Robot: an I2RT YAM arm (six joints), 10 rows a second.
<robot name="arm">
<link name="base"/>
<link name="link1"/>
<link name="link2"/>
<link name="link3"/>
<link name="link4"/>
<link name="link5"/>
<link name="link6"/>
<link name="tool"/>
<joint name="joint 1" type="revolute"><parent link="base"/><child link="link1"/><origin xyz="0 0 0.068"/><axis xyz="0 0 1"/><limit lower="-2.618" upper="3.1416"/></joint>
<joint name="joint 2" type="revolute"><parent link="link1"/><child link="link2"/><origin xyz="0.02 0.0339 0.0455"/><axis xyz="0 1 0"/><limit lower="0" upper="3.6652"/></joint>
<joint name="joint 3" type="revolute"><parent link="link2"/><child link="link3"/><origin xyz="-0.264 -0.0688 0"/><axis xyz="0 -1 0"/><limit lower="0" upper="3.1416"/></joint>
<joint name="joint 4" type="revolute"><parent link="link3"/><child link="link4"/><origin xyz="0.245 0.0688 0.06"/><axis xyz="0 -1 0"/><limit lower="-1.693" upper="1.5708"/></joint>
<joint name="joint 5" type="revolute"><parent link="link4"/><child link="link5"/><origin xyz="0.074 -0.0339 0.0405"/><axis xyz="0 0 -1"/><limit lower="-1.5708" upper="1.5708"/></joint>
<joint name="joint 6" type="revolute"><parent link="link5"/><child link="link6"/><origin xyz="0.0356 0 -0.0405"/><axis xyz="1 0 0"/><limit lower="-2.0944" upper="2.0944"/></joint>
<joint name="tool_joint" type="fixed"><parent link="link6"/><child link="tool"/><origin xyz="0 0 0" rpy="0 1.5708 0"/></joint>
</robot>
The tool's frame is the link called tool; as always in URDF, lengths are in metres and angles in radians.
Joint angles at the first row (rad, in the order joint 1, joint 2, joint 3, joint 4, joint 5, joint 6):
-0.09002 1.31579 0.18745 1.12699 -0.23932 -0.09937
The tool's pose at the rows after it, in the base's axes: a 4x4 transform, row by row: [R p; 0 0 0 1], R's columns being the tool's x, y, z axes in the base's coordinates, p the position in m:
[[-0.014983 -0.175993 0.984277 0.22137], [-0.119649 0.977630 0.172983 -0.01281], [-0.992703 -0.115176 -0.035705 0.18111], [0 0 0 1]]
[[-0.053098 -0.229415 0.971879 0.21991], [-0.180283 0.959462 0.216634 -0.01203], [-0.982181 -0.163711 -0.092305 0.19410], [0 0 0 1]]
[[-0.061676 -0.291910 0.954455 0.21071], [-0.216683 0.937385 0.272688 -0.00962], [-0.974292 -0.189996 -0.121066 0.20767], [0 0 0 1]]
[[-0.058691 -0.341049 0.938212 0.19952], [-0.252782 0.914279 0.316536 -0.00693], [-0.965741 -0.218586 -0.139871 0.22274], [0 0 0 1]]
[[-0.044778 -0.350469 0.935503 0.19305], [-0.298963 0.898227 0.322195 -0.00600], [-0.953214 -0.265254 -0.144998 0.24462], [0 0 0 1]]
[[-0.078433 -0.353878 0.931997 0.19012], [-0.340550 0.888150 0.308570 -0.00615], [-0.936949 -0.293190 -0.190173 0.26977], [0 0 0 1]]
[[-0.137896 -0.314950 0.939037 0.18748], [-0.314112 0.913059 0.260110 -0.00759], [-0.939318 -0.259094 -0.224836 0.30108], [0 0 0 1]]
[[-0.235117 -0.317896 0.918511 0.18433], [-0.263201 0.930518 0.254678 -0.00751], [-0.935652 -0.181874 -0.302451 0.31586], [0 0 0 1]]
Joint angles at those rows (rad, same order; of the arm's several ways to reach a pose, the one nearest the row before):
-0.10145 1.24261 0.21747 0.98803 -0.27524 -0.12560
-0.10614 1.13542 0.26684 0.77105 -0.32401 -0.19630
-0.10893 1.01361 0.29591 0.58674 -0.38422 -0.24192
-0.10912 0.89525 0.33063 0.41014 -0.42995 -0.28741
-0.10893 0.81717 0.40007 0.25648 -0.43564 -0.33967
-0.10875 0.78577 0.51272 0.06323 -0.42016 -0.38992
-0.10895 0.78060 0.65024 -0.11310 -0.36899 -0.35849
-0.10889 0.79441 0.74852 -0.28328 -0.36076 -0.31199

